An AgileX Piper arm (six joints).
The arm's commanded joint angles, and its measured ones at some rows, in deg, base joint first. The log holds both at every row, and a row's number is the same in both.
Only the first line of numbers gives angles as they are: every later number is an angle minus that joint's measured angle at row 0.
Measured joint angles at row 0:
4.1 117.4 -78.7 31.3 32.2 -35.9
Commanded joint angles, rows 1 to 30:
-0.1 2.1 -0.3 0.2 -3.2 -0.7
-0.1 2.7 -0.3 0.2 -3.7 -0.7
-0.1 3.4 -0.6 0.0 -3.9 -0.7
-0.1 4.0 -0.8 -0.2 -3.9 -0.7
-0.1 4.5 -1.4 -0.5 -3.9 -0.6
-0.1 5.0 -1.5 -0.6 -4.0 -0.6
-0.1 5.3 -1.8 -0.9 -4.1 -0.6
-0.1 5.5 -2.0 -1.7 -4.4 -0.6
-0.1 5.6 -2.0 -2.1 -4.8 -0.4
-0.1 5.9 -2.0 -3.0 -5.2 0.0
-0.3 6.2 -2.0 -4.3 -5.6 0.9
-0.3 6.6 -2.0 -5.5 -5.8 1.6
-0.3 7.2 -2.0 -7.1 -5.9 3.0
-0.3 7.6 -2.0 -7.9 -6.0 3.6
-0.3 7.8 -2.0 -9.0 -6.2 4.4
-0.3 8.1 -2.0 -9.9 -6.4 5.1
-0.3 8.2 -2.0 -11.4 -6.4 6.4
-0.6 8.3 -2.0 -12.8 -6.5 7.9
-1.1 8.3 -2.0 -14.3 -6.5 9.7
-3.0 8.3 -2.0 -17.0 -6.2 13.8
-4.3 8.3 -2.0 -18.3 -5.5 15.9
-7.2 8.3 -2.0 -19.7 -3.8 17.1
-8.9 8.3 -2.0 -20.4 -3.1 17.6
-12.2 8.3 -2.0 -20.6 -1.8 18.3
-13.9 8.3 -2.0 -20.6 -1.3 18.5
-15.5 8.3 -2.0 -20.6 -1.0 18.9
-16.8 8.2 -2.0 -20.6 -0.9 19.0
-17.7 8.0 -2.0 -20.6 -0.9 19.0
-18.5 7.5 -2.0 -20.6 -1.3 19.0
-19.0 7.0 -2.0 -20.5 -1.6 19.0
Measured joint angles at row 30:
-15.7 7.5 -2.3 -18.3 -3.2 18.7
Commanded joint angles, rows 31 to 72:
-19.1 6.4 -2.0 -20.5 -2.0 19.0
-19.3 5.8 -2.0 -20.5 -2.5 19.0
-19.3 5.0 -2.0 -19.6 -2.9 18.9
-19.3 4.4 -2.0 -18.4 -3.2 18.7
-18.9 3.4 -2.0 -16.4 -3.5 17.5
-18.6 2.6 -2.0 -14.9 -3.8 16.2
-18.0 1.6 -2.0 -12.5 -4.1 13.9
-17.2 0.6 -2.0 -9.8 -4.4 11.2
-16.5 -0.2 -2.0 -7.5 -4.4 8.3
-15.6 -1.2 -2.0 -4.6 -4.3 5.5
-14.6 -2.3 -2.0 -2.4 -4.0 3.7
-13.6 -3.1 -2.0 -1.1 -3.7 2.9
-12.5 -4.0 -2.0 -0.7 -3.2 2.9
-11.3 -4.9 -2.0 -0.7 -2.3 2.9
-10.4 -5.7 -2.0 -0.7 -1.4 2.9
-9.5 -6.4 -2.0 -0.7 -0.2 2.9
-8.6 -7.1 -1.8 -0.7 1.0 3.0
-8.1 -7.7 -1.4 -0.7 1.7 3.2
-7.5 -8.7 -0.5 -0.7 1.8 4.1
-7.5 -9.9 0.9 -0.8 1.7 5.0
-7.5 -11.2 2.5 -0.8 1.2 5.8
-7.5 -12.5 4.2 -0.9 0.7 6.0
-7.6 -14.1 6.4 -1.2 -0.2 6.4
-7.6 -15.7 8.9 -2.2 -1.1 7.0
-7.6 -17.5 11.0 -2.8 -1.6 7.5
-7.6 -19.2 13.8 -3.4 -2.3 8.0
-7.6 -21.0 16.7 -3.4 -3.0 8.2
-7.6 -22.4 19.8 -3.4 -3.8 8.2
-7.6 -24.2 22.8 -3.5 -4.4 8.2
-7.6 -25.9 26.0 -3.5 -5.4 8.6
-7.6 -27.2 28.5 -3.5 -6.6 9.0
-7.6 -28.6 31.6 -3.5 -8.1 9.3
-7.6 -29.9 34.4 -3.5 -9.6 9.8
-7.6 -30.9 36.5 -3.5 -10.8 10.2
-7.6 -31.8 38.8 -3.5 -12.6 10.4
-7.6 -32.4 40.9 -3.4 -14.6 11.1
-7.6 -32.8 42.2 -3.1 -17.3 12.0
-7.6 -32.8 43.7 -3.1 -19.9 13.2
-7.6 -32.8 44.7 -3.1 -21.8 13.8
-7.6 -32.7 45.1 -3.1 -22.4 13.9
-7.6 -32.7 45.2 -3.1 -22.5 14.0
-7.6 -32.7 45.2 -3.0 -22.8 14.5
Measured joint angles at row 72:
-7.4 -32.1 44.0 -3.1 -18.3 12.8
